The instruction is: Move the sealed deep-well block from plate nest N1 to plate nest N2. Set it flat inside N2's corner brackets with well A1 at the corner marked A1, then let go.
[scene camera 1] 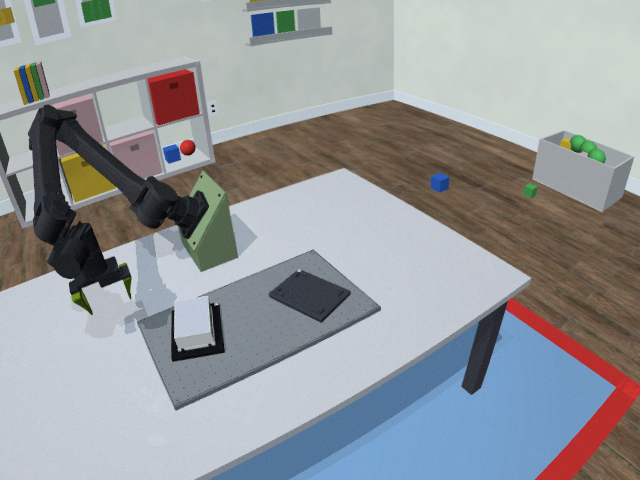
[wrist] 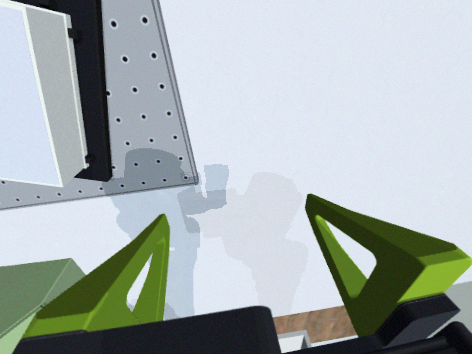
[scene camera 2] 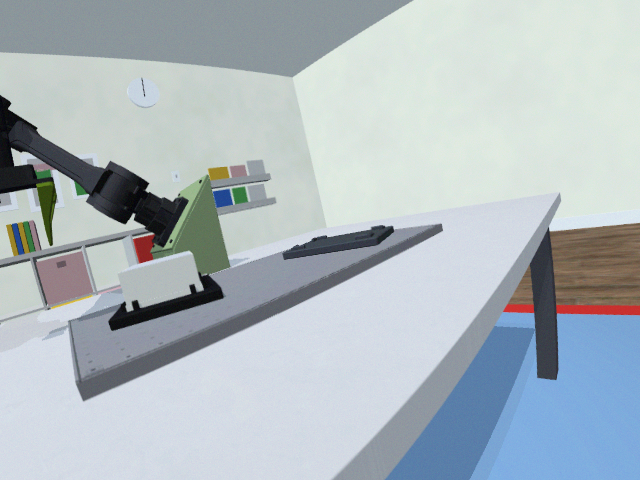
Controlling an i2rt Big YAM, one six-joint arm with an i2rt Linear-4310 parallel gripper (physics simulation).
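Places are measured from the arm's base along level axes (x back, y right, z up), in centimetres.
Where they show: gripper, fingertip midpoint: (scene camera 1: 111,305) (wrist: 238,210) (scene camera 2: 10,255); arm's base, link origin: (scene camera 1: 195,215) (scene camera 2: 172,223).
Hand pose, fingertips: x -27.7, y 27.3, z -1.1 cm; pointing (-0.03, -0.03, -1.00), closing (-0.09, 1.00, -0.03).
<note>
Each offset is from my fingertips to the top centre of the thing. Level surfaces: height alone.
The white sealed deep-well block {dx -6.0, dy -17.3, dz -5.1 cm} (scene camera 1: 192,321) (scene camera 2: 161,279) (wrist: 57,95) sits upright in a black plate nest {dx -6.0, dy -17.3, dz -8.3 cm} (scene camera 1: 219,335) (scene camera 2: 170,310) (wrist: 95,100) at the left end of the grey board. A dark, empty plate nest {dx -6.7, dy -46.2, dz -8.7 cm} (scene camera 1: 310,294) (scene camera 2: 341,242) with low corner brackets lies towards the board's right end, turned relative to the first nest. Lettering on the nests cannot be read. My gripper (scene camera 1: 111,305) (wrist: 238,210) is open and empty, above the table to the left of the block in the scene camera 1 view. One finger shows in the scene camera 2 view.
The perforated grey board {dx -7.0, dy -31.4, dz -10.4 cm} (scene camera 1: 258,330) (scene camera 2: 248,289) (wrist: 142,102) lies on the white table {dz -11.8 cm} (scene camera 1: 413,248) (scene camera 2: 310,361). The green wedge-shaped arm mount (scene camera 1: 219,235) (scene camera 2: 209,232) (wrist: 35,290) stands behind the board. A shelf unit stands against the wall behind.
</note>
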